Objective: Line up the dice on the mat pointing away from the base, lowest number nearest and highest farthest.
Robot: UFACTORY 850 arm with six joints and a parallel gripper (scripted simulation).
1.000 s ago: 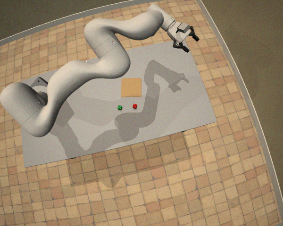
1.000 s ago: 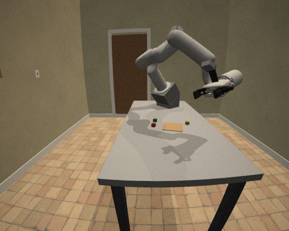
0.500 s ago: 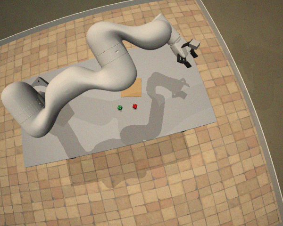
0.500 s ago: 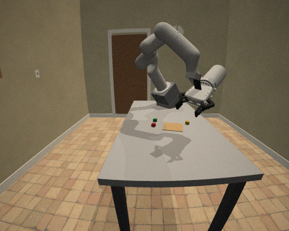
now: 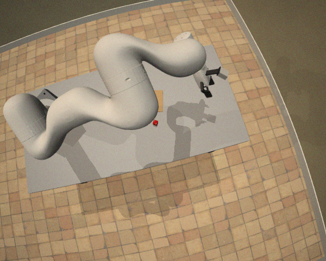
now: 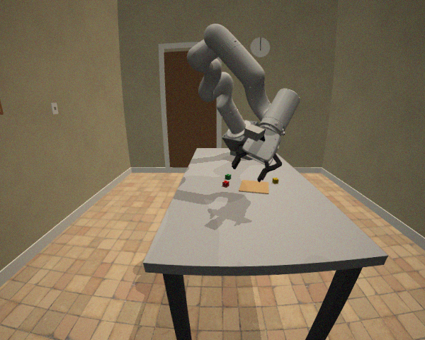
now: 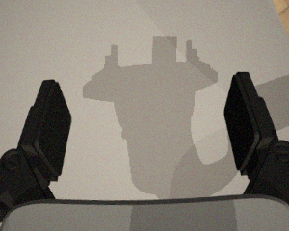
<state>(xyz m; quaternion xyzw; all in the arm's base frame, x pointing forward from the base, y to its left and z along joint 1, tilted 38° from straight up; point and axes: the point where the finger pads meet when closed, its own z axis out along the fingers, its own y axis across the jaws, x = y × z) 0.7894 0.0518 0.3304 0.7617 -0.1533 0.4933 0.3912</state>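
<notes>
Now: the red die 310 mm behind my hand, 170 mm below it and 30 mm to the right of it. The rest, counted from my hand: green die (410 mm behind, 170 mm below, 10 mm to the right); then yellow die (330 mm behind, 230 mm to the left, 170 mm below); then mat (300 mm behind, 180 mm below, 110 mm to the left).
</notes>
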